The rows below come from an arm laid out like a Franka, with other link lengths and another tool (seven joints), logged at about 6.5 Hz.
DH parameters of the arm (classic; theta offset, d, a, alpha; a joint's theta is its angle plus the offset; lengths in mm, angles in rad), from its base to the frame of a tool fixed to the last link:
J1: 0 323.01 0 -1.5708
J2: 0 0 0 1.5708
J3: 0 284.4 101.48 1.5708
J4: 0 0 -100.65 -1.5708
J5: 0 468.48 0 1.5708
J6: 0 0 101.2 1.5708
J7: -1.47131 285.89 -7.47 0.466
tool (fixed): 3.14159 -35.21 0 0
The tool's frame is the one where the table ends.
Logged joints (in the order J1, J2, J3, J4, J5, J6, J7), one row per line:
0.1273, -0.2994, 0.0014, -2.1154, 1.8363, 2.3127, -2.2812
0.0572, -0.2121, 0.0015, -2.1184, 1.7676, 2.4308, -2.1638
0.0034, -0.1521, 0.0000, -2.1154, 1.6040, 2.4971, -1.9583
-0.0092, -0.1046, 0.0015, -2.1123, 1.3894, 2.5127, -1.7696
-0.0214, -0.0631, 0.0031, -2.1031, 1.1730, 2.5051, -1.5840
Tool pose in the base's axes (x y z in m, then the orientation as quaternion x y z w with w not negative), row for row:
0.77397, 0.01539, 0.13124, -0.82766, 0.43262, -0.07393, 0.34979
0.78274, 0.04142, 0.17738, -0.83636, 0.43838, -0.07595, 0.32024
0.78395, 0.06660, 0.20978, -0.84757, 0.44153, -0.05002, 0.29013
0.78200, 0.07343, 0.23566, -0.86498, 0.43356, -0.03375, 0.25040
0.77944, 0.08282, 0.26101, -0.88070, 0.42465, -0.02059, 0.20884
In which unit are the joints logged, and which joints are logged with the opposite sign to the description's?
The joints are logged in radians. Opposite sign: J1, J2.
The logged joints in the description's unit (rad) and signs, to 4 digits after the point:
-0.1273, 0.2994, 0.0014, -2.1154, 1.8363, 2.3127, -2.2812
-0.0572, 0.2121, 0.0015, -2.1184, 1.7676, 2.4308, -2.1638
-0.0034, 0.1521, 0.0000, -2.1154, 1.6040, 2.4971, -1.9583
0.0092, 0.1046, 0.0015, -2.1123, 1.3894, 2.5127, -1.7696
0.0214, 0.0631, 0.0031, -2.1031, 1.1730, 2.5051, -1.5840

